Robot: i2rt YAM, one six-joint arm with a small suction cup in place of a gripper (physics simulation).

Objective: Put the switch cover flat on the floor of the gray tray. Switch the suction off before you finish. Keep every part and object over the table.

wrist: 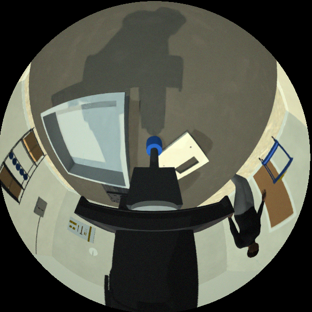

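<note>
The switch cover (179,150), a cream plate with a dark rectangular slot and small holes, lies on the table just right of my suction cup in the wrist view. Its left edge is partly hidden behind the cup and its mount. My gripper (154,145), a small blue suction cup, is open and holds nothing. It hangs above the table between the cover and the tray, close to the cover's left edge. The gray tray (87,135) stands to the left, with raised walls, and no part shows on its floor.
The tray's near right wall stands a short way left of the cup. A dark ridged object (114,192) shows beside my arm, below the tray. The arm's shadow falls across the table. Beyond the table edge are a person (247,212), a blue-framed object (276,160) and a shelf rack.
</note>
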